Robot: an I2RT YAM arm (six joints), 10 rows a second.
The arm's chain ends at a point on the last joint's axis. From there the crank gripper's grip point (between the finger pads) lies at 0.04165 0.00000 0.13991 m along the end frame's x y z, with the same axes.
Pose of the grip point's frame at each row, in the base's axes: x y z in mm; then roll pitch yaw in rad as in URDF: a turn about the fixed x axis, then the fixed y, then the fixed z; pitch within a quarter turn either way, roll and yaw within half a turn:
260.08, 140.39, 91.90, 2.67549, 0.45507, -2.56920
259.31, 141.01, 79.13, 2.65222, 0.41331, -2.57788
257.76, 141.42, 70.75, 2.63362, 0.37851, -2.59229
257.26, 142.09, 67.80, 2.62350, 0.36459, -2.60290
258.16, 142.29, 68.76, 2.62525, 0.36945, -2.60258
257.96, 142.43, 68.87, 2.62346, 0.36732, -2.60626
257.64, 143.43, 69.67, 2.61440, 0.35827, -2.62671
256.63, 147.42, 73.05, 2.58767, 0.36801, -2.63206
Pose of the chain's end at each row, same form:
279.41, 78.04, 222.47, 2.67549, 0.45507, -2.56920
284.77, 79.30, 208.95, 2.65222, 0.41331, -2.57788
287.77, 80.00, 199.73, 2.63362, 0.37851, -2.59229
289.00, 80.34, 196.21, 2.62350, 0.36459, -2.60290
289.24, 80.39, 197.26, 2.62525, 0.36945, -2.60258
289.20, 80.40, 197.27, 2.62346, 0.36732, -2.60626
289.35, 80.49, 197.51, 2.61440, 0.35827, -2.62671
289.08, 81.25, 199.06, 2.58767, 0.36801, -2.63206

